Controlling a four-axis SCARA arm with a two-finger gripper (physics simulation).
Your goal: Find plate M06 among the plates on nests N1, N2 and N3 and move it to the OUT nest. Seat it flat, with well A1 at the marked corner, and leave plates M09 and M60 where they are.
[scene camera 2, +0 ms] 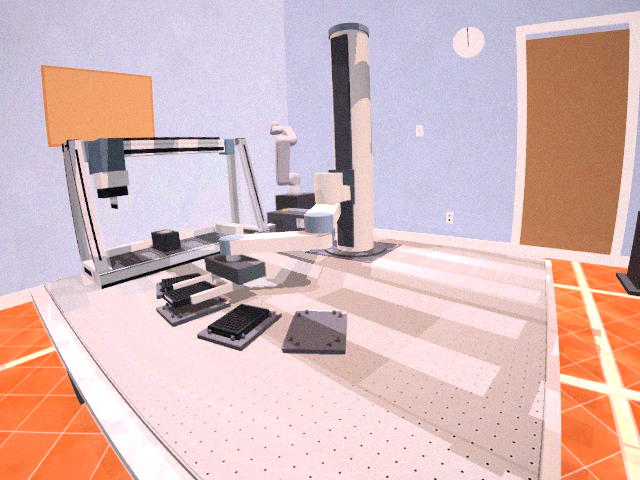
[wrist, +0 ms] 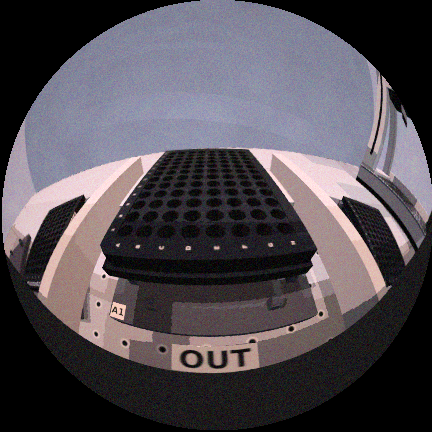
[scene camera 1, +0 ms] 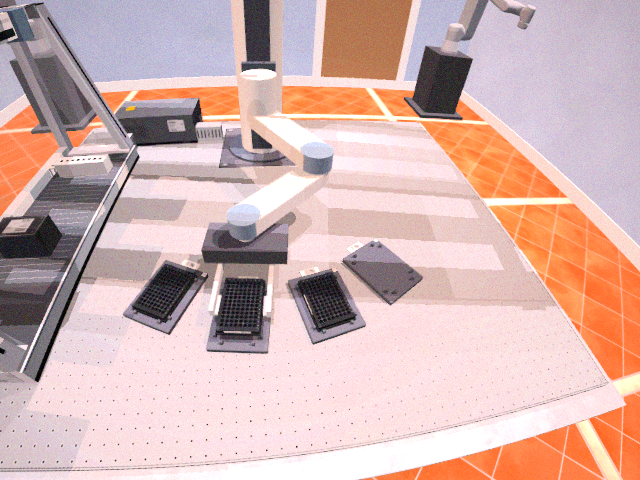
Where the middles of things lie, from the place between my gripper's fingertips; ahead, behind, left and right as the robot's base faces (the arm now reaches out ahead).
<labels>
Now: hand 12 cm past the OUT label point(wrist: 227, 358), 1 cm to the right of it and 5 cm above it. The rest, counted from my hand: N1 nest point(scene camera 1: 388, 275): 12 cm behind, 33 cm to the left, 4 cm below; then N2 nest point(scene camera 1: 316, 337): 5 cm behind, 18 cm to the left, 4 cm below.
</labels>
